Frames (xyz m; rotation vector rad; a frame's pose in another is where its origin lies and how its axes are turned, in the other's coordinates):
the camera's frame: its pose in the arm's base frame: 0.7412 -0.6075 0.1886 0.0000 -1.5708 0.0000
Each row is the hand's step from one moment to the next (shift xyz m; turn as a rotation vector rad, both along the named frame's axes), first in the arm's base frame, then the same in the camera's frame.
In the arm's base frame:
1: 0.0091 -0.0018 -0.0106 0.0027 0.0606 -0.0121
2: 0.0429 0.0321 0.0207 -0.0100 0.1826 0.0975
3: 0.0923 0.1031 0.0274 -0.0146 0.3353 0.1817
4: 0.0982 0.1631 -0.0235 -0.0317 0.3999 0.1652
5: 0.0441 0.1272 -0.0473 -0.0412 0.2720 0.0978
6: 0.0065 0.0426 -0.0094 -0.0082 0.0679 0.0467
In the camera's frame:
1: -0.0106 -0.0018 -0.0091 -0.0121 0.0606 -0.0027
2: 0.0207 0.0321 -0.0429 0.0975 0.1826 0.0100
3: 0.0274 0.1031 -0.0923 0.1817 0.3353 0.0146
4: -0.0235 0.1631 -0.0982 0.1652 0.3999 0.0317
5: -0.0473 0.1272 -0.0441 0.0978 0.2720 0.0412
6: -0.0094 0.0426 -0.0065 0.0467 0.0679 0.0082

